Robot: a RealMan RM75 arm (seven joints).
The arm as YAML. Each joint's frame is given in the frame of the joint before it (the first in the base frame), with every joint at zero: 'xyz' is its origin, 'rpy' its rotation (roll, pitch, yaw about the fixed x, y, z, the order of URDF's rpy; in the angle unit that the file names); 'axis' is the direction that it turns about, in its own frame. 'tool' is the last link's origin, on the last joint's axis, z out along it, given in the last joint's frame.
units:
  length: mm
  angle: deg
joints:
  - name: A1
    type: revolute
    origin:
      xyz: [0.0, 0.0, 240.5]
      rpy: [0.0, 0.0, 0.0]
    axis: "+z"
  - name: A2
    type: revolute
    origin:
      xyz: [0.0, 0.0, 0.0]
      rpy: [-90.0, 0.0, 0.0]
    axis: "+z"
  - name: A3
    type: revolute
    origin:
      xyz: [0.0, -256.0, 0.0]
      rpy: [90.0, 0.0, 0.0]
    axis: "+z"
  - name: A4
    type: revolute
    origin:
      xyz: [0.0, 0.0, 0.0]
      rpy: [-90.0, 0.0, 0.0]
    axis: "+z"
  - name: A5
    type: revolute
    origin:
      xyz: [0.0, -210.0, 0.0]
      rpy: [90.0, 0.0, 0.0]
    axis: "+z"
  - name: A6
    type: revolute
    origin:
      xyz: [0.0, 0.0, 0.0]
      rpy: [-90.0, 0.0, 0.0]
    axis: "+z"
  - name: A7
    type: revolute
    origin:
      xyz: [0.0, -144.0, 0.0]
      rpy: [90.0, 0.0, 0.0]
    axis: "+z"
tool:
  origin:
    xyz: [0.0, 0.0, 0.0]
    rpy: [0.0, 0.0, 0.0]
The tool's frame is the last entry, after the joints.
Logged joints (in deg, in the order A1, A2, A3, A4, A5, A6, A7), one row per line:
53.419 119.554 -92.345 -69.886 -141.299 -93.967 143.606
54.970 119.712 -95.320 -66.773 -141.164 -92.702 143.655
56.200 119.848 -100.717 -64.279 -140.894 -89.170 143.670
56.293 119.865 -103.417 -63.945 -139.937 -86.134 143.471
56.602 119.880 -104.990 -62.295 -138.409 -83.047 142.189
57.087 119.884 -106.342 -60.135 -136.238 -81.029 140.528
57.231 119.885 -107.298 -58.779 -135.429 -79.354 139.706
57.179 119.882 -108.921 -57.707 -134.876 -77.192 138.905
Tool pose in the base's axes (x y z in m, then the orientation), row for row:
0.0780 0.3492 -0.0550 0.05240 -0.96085 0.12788 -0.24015
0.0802 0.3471 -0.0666 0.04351 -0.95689 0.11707 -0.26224
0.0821 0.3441 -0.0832 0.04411 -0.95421 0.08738 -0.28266
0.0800 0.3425 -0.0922 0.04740 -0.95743 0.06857 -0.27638
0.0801 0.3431 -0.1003 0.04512 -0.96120 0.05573 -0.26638
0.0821 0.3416 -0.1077 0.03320 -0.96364 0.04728 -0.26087
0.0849 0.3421 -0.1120 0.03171 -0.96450 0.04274 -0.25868
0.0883 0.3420 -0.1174 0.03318 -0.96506 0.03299 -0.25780
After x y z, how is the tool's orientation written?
As a quaternion, w x y z.
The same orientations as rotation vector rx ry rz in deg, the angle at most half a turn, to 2 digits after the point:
-167.41 22.28 -41.84
-167.63 20.51 -45.94
-167.10 15.30 -49.50
-167.32 11.98 -48.30
-168.22 9.75 -46.62
-169.88 8.34 -45.99
-170.19 7.54 -45.65
-170.14 5.82 -45.45

